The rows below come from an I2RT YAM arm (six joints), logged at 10 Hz.
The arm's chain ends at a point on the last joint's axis. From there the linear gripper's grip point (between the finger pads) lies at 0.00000 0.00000 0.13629 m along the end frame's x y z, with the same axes.
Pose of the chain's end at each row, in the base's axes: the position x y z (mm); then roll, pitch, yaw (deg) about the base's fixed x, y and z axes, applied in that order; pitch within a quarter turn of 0, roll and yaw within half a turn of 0:
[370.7 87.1 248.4 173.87 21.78 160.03]
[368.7 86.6 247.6 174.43 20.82 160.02]
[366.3 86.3 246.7 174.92 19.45 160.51]
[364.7 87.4 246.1 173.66 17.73 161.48]
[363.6 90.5 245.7 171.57 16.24 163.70]
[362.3 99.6 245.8 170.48 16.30 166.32]
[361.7 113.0 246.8 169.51 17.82 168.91]
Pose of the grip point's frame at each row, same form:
[422.9 83.6 122.6 173.87 21.78 160.03]
[418.5 82.6 120.8 174.43 20.82 160.02]
[412.9 82.6 118.7 174.92 19.45 160.51]
[408.6 88.6 117.1 173.66 17.73 161.48]
[405.4 99.1 116.3 171.57 16.24 163.70]
[404.3 112.6 116.8 170.48 16.30 166.32]
[406.7 129.5 119.2 169.51 17.82 168.91]

